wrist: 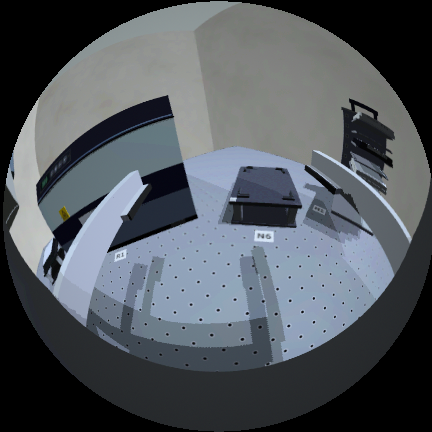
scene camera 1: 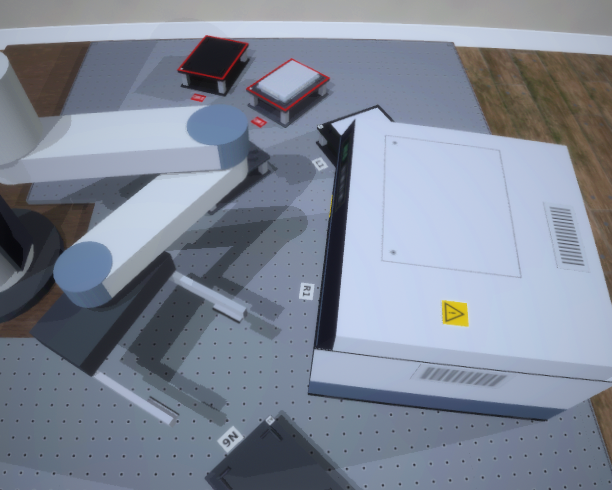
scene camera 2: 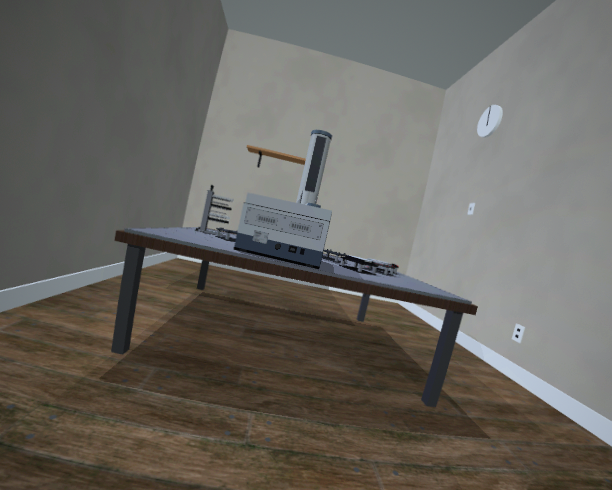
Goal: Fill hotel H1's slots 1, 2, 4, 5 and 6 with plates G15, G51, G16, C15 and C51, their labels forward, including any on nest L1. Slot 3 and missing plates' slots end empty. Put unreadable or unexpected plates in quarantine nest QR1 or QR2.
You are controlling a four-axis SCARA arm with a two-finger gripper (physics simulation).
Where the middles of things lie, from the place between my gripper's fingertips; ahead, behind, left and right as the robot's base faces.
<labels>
I see the pale plate (scene camera 1: 288, 81) 120 mm ahead of my hand, 700 mm to the left of it and 90 mm below it.
</labels>
